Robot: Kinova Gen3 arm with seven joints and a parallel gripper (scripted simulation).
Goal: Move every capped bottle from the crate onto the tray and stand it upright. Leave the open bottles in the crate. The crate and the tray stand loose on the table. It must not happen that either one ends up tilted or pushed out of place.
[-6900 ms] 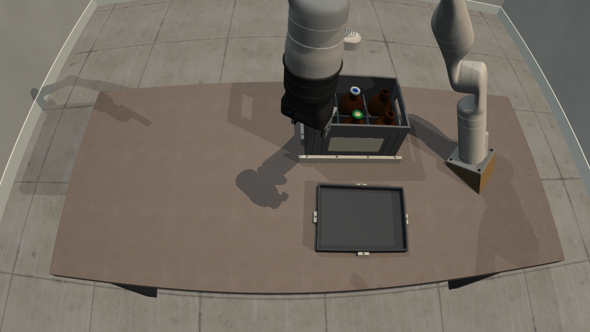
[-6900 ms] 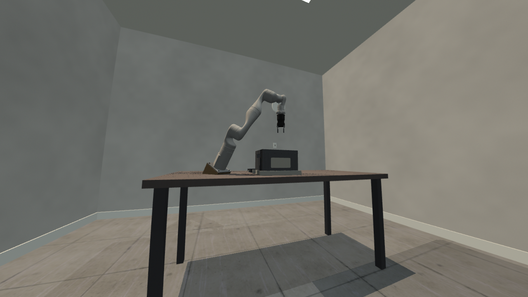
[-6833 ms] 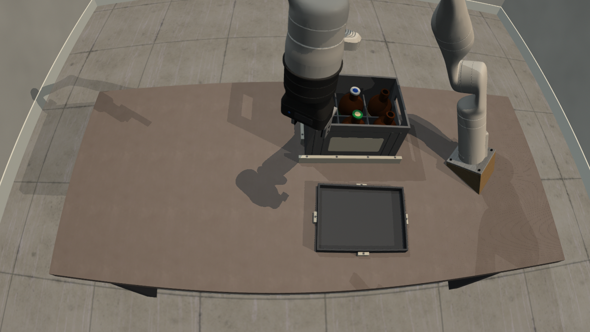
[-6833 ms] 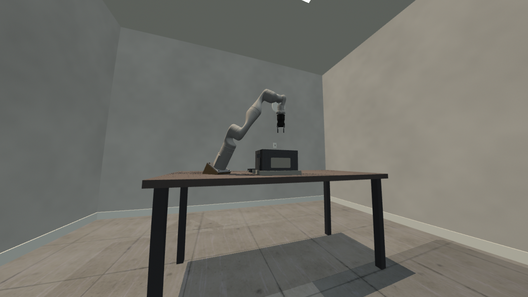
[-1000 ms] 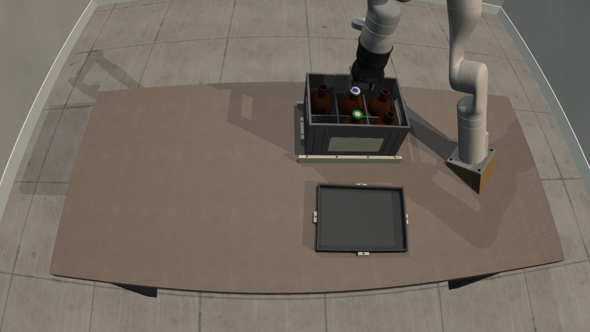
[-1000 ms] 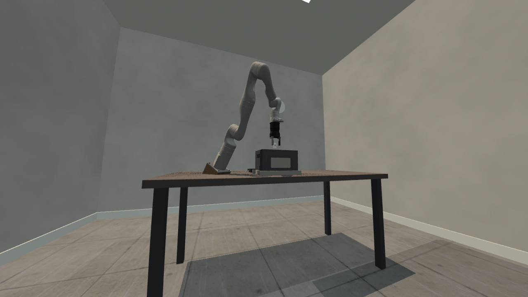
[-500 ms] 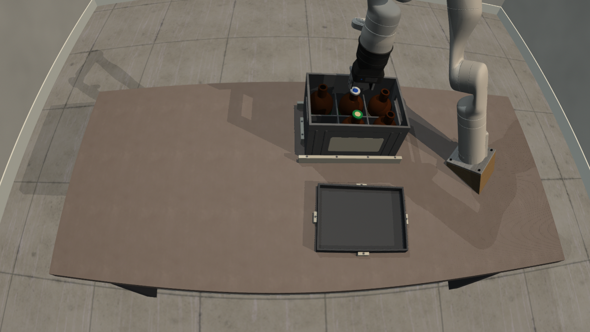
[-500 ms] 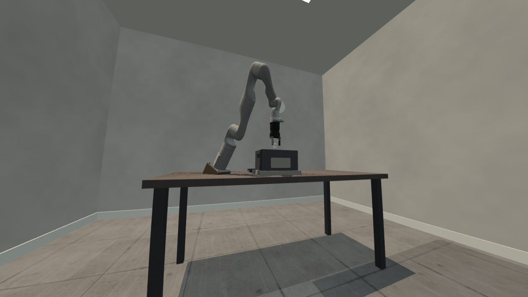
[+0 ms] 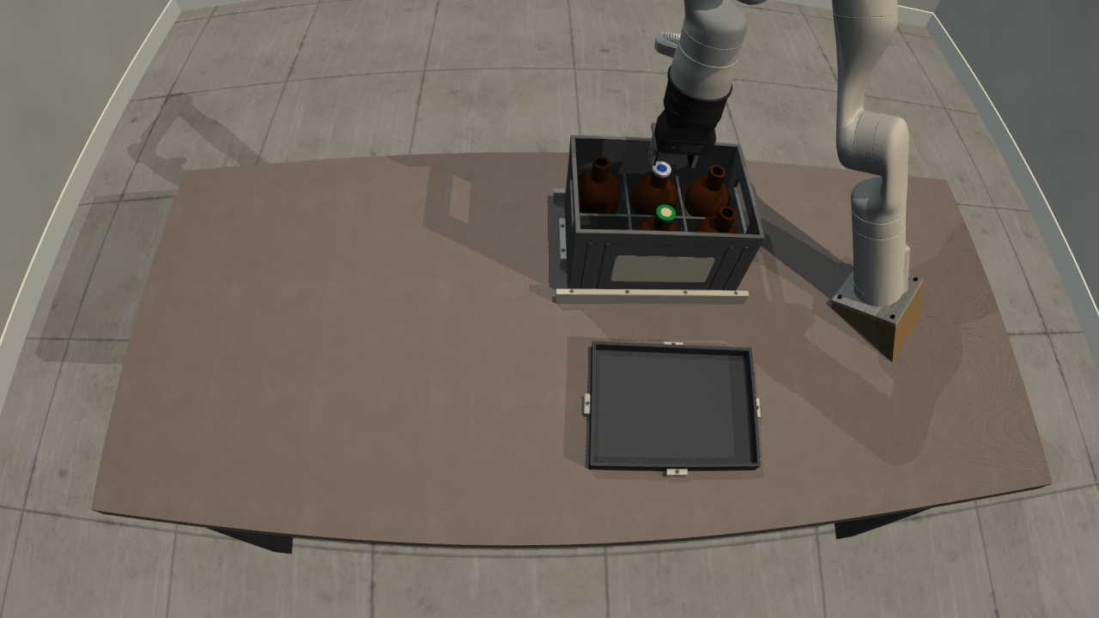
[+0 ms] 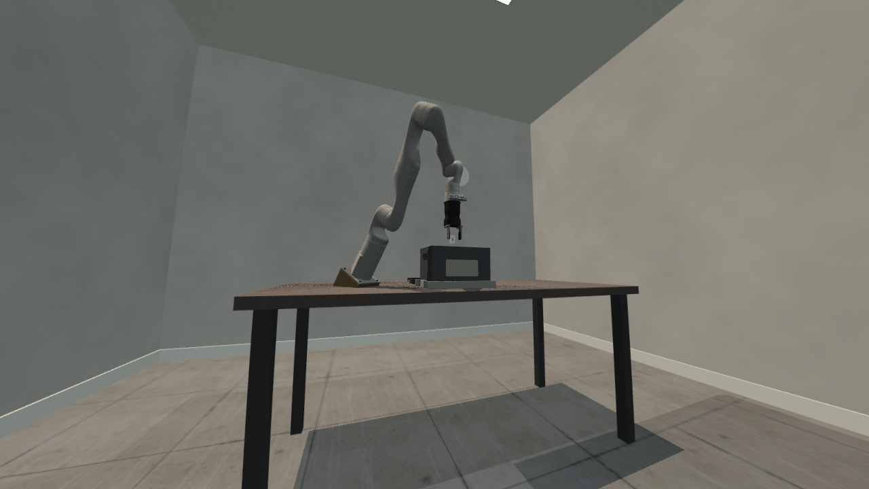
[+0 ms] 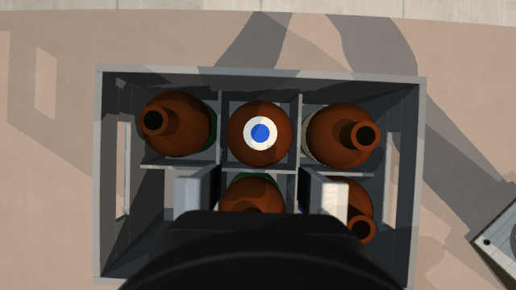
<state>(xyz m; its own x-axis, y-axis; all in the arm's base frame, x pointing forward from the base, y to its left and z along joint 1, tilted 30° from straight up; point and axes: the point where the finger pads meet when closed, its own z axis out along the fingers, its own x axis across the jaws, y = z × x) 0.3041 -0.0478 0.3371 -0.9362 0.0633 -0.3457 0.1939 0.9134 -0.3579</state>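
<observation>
Now: hand 10 mm to the right of the crate and 150 mm above it. The rest, counted from my hand: dark tray 40 mm ahead, 290 mm to the left, 220 mm below.
</observation>
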